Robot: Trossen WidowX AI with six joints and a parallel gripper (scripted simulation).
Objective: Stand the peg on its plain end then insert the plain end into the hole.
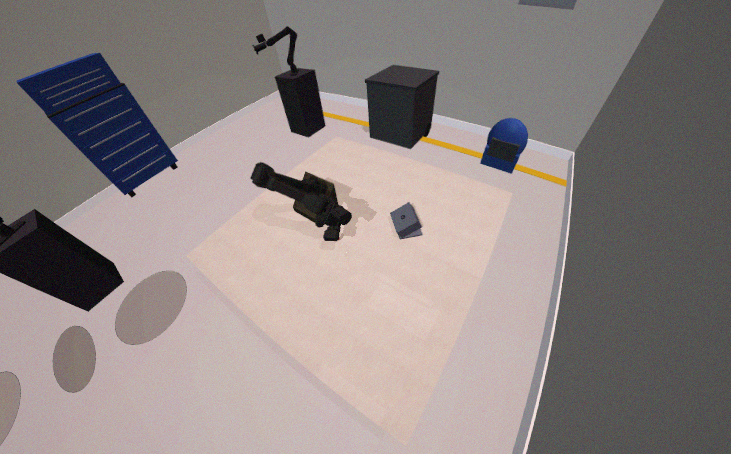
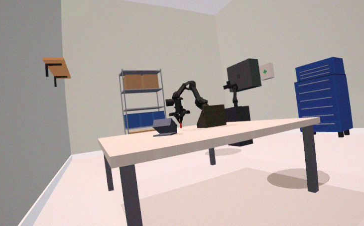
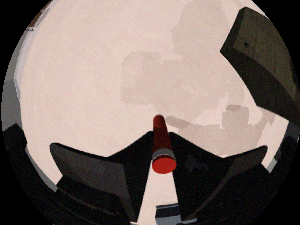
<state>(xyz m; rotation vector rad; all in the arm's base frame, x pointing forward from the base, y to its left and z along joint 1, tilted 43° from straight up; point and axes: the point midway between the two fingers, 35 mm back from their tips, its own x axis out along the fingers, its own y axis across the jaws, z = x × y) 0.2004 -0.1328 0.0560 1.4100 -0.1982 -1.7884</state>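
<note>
Now: gripper tip 24 cm to the right of the sloped panel and 23 cm short of it. From my gripper tip the other things lie so: red peg 2 cm above.
</note>
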